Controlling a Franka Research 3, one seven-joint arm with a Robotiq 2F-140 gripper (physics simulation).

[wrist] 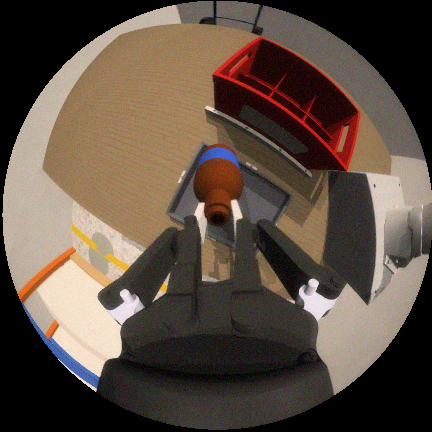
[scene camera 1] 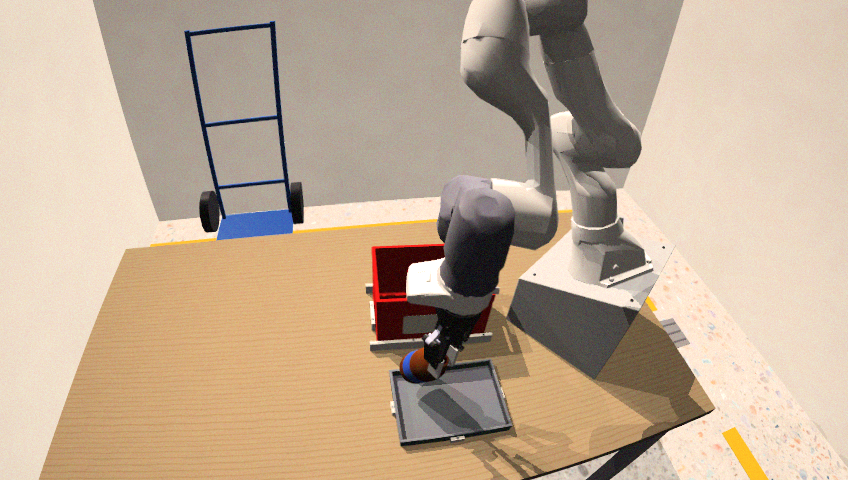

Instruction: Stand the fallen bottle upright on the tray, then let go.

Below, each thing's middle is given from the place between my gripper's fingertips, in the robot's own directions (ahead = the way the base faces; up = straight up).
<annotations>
My gripper is now 4 cm to the left of the brown bottle (scene camera 1: 413,367), 4 cm above it and 3 cm short of it. The rest, counted from my hand: pale rail (scene camera 1: 406,343): 18 cm to the right, 15 cm below, 1 cm behind; then grey tray (scene camera 1: 461,400): 17 cm below, 3 cm behind.
</annotations>
